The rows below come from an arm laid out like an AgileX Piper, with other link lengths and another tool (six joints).
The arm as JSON. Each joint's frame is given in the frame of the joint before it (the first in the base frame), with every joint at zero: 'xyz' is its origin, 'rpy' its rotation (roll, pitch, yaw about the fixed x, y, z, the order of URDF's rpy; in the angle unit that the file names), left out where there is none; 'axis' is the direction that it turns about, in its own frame. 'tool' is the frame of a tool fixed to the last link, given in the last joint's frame.
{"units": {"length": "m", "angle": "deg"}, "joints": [
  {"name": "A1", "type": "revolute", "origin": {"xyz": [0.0, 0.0, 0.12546]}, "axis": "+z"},
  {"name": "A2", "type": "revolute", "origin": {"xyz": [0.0, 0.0, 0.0], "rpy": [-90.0, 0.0, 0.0]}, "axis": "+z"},
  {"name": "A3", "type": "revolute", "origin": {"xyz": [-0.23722, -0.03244, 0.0]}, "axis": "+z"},
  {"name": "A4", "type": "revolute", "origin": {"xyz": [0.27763, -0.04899, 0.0], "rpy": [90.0, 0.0, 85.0]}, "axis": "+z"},
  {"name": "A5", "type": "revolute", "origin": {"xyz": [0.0, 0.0, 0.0], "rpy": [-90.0, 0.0, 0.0]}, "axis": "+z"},
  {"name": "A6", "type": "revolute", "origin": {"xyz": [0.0, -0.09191, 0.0], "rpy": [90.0, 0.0, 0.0]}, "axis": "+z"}
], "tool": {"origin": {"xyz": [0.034, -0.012, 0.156], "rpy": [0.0, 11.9, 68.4]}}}
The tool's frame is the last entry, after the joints.
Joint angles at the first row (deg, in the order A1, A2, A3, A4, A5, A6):
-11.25 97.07 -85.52 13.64 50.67 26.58
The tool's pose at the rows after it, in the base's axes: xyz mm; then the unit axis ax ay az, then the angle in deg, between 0 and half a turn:
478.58 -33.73 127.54 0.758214 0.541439 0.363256 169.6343
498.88 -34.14 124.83 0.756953 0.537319 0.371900 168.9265
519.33 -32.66 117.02 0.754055 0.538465 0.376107 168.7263
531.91 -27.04 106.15 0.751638 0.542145 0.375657 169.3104
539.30 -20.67 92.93 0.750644 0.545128 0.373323 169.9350
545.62 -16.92 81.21 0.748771 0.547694 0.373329 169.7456
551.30 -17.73 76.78 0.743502 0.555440 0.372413 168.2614
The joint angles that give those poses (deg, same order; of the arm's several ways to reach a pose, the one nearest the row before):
-10.48 102.05 -90.72 13.43 48.70 27.91
-10.06 105.96 -94.77 13.39 47.49 28.66
-9.47 110.77 -99.52 13.39 46.81 28.89
-8.70 114.50 -102.75 13.55 46.62 28.93
-7.89 117.14 -104.15 13.60 45.89 29.07
-7.22 118.85 -104.30 13.40 44.08 29.09
-6.63 119.59 -104.30 12.02 42.24 29.09

